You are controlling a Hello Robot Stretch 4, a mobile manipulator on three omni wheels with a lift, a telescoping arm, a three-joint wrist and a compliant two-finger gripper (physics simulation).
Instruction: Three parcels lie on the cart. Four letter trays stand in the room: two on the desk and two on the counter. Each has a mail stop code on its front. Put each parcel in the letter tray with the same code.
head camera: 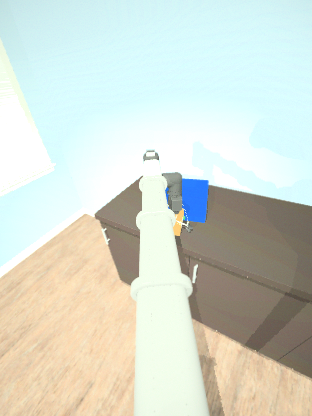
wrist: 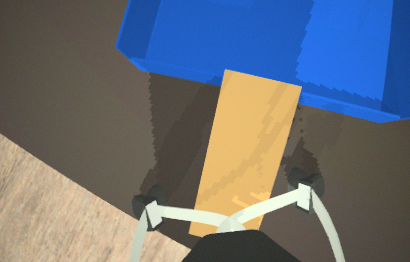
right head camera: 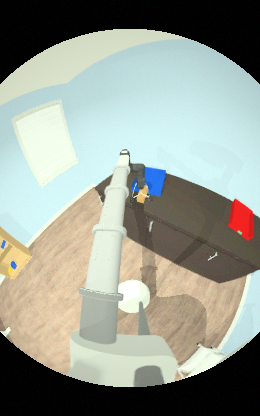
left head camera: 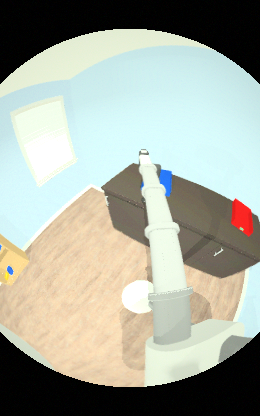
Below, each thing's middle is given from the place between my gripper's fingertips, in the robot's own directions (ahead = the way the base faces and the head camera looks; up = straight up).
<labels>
The blue letter tray (head camera: pixel 194 192) is 260 mm ahead of my hand, 100 mm to the right of it and 30 mm above it.
</labels>
